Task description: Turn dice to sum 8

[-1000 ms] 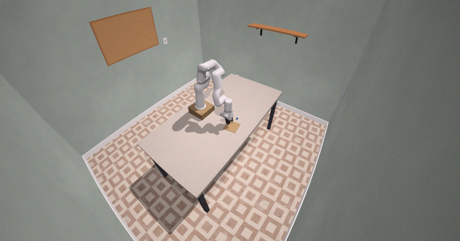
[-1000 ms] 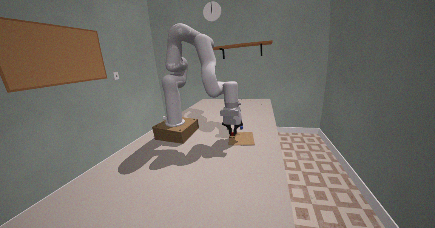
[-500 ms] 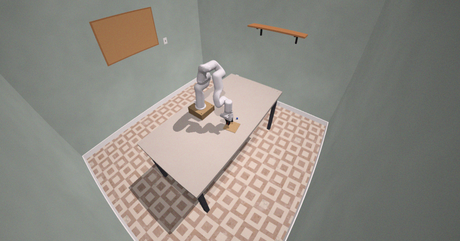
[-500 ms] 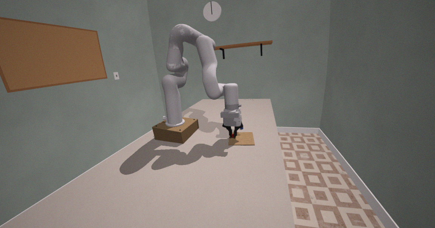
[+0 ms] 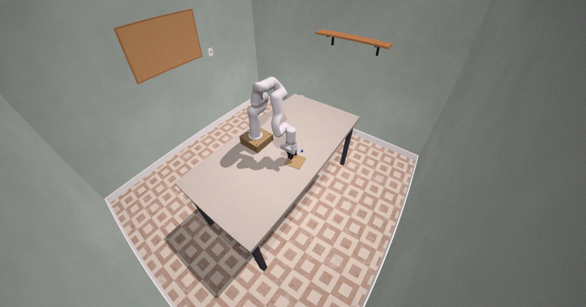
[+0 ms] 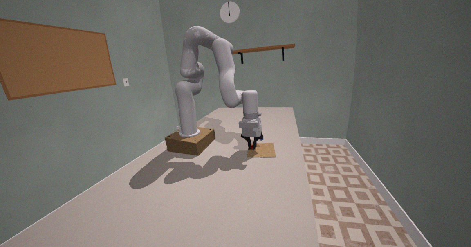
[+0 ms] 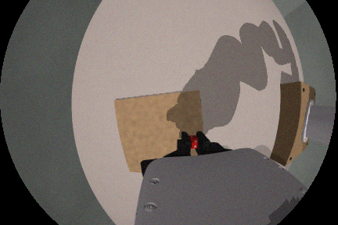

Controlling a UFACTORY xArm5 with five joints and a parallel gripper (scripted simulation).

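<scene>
Now: hand 10 mm above the red die. Also, from my hand: blue die (120 mm to the left, 50 mm ahead, 20 mm below); then tan mat (50 mm ahead, 30 mm below); then white die (120 mm to the left, 40 mm behind, 20 mm below).
</scene>
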